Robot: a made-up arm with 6 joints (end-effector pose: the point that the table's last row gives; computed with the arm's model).
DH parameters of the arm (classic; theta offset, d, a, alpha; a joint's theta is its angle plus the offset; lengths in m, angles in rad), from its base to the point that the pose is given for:
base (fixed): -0.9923 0 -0.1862 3.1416
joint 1: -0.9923 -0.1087 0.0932 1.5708
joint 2: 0 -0.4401 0.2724 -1.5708
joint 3: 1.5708 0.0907 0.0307 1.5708
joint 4: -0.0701 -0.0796 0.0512 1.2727
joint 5: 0 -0.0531 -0.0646 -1.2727
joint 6: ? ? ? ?
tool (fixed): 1.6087 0.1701 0 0
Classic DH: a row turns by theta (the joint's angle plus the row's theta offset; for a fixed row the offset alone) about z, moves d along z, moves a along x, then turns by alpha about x.
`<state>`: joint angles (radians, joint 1 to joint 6).
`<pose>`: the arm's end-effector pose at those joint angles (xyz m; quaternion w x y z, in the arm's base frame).
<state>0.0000 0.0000 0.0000 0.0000 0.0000 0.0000</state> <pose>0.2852 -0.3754 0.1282 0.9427 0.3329 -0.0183 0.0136</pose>
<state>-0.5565 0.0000 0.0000 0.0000 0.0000 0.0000</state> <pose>0.5074 -0.0908 0.1282 0.9027 0.3251 0.0738 0.2720</pose>
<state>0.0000 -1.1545 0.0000 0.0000 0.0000 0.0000</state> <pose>0.0923 -0.3754 0.3853 0.7800 0.2715 -0.5298 0.1931</pose>
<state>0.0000 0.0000 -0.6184 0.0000 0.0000 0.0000</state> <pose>0.3341 -0.3461 0.1282 0.8938 0.3227 0.0839 0.2998</pose>
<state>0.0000 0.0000 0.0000 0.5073 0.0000 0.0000</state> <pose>0.2852 -0.4213 0.0850 0.8290 0.5588 -0.0211 0.0086</pose>
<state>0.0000 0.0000 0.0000 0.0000 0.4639 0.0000</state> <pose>0.2858 -0.3444 0.1259 0.8923 0.3918 0.0688 0.2135</pose>
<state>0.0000 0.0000 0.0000 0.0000 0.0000 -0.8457</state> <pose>0.2852 -0.2306 0.1263 0.9963 -0.0833 -0.0111 0.0199</pose>
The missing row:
joint 6: 0.7495 0.1209 -0.047 1.5962
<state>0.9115 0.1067 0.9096 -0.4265 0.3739 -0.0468</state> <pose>-0.2404 -0.4206 0.1022 0.7182 0.1730 -0.0216 -0.6737</pose>
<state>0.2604 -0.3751 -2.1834 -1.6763 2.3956 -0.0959</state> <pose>0.0838 -0.4864 0.0906 0.0546 -0.7282 0.5430 0.4147</pose>
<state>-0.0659 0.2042 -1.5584 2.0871 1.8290 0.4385</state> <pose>0.3769 -0.2597 -0.0444 0.6937 -0.6729 -0.1555 -0.2047</pose>
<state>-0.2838 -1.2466 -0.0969 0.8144 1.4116 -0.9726</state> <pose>0.1319 -0.3702 0.2333 0.2527 0.0638 -0.6050 0.7523</pose>
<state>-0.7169 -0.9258 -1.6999 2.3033 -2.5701 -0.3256</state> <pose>0.6210 0.1296 0.2303 0.9106 -0.3836 0.1431 0.0570</pose>
